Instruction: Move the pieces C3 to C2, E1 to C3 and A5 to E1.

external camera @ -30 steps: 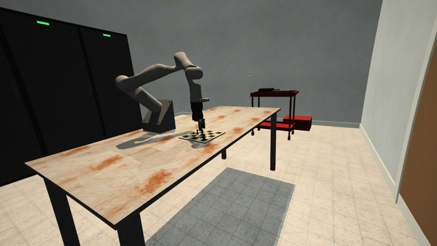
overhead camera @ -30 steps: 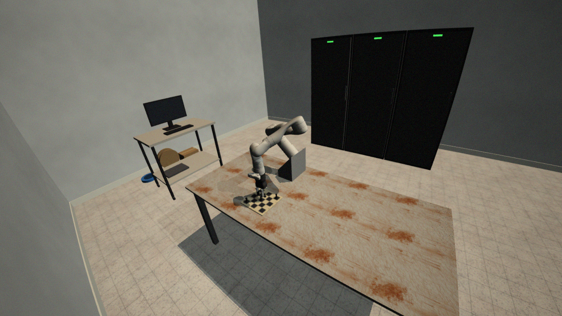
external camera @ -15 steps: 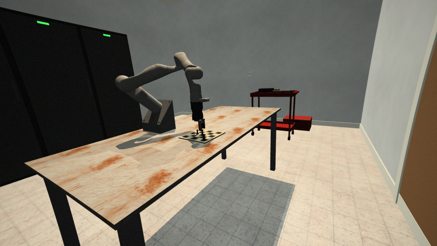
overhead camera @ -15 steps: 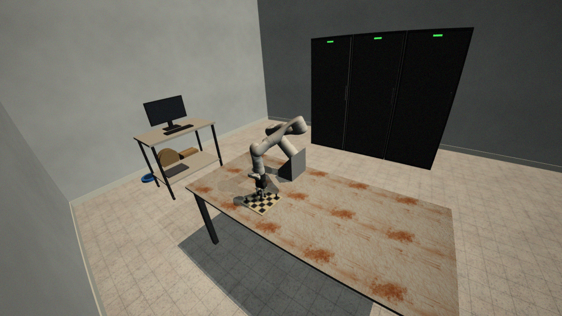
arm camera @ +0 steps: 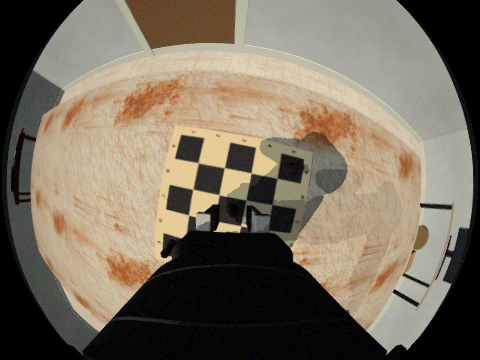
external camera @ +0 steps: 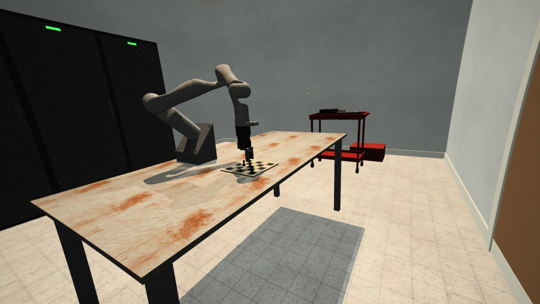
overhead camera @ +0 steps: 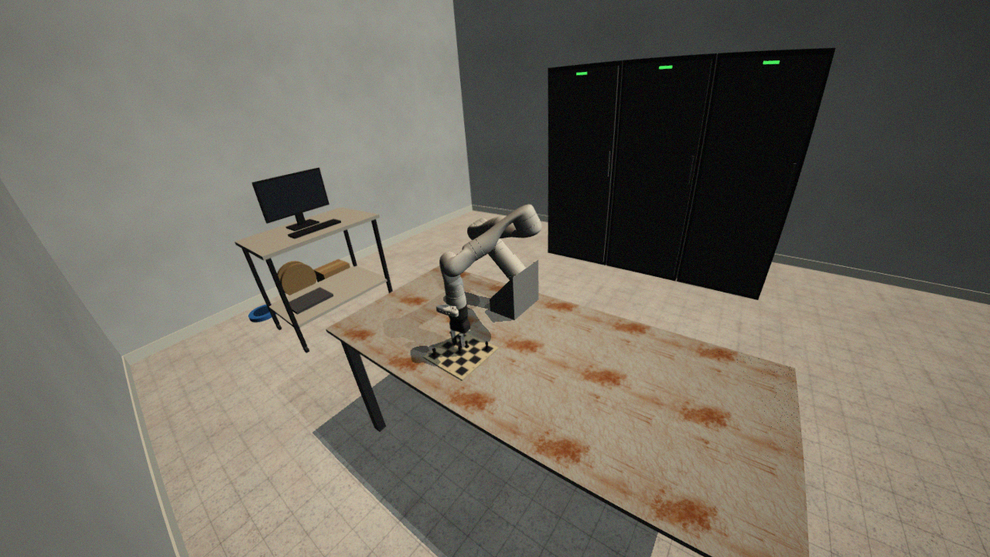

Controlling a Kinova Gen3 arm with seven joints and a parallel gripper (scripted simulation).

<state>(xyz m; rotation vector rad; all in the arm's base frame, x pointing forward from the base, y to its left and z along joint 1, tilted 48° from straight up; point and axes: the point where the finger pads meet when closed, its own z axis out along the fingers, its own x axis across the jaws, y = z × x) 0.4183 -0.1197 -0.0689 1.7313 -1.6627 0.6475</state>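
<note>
The chessboard is 6 cm below my hand. The rest, counted from my hand: black piece: 7 cm ahead, 8 cm to the right, 4 cm below.
</note>
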